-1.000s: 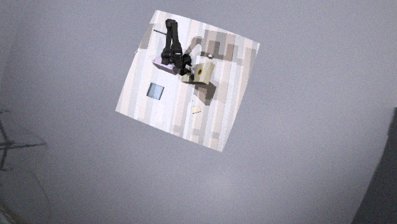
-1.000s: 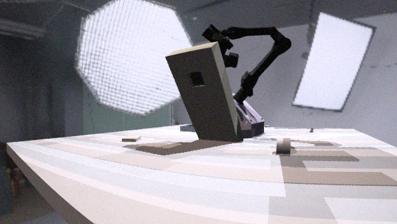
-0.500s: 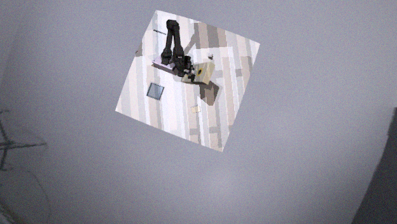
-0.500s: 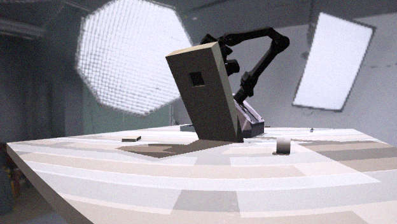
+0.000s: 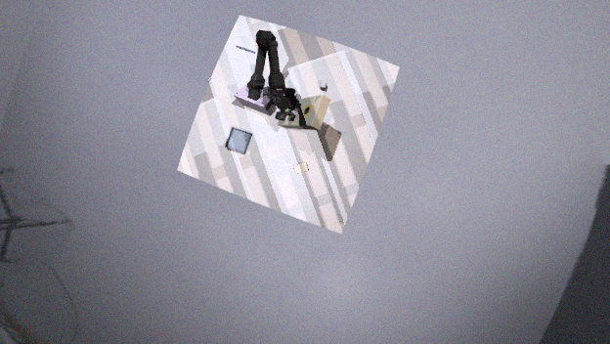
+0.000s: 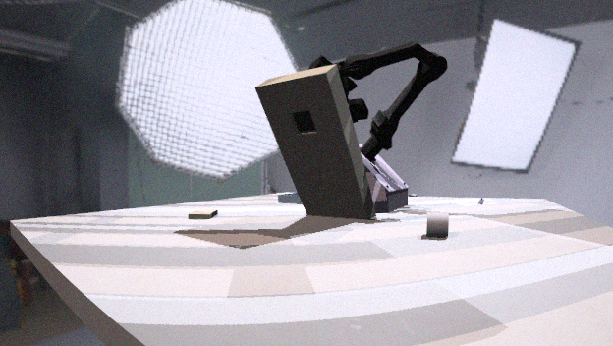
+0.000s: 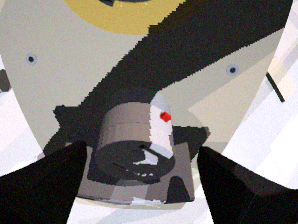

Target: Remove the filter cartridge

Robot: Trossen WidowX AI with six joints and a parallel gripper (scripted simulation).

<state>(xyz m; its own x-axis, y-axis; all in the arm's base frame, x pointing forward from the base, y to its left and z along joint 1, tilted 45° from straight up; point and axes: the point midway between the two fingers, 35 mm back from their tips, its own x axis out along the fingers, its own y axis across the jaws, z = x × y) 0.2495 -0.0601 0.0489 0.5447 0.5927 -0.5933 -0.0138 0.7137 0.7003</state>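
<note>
The round white filter cartridge is 1 cm below my gripper tip and 1 cm ahead of it. Also, from my gripper tip: small flat block (30 cm to the right, 21 cm below, 16 cm ahead); then grey-blue tray (32 cm behind, 28 cm to the right, 20 cm below); then beige panel (5 cm ahead, 3 cm below, 1 cm to the left).
</note>
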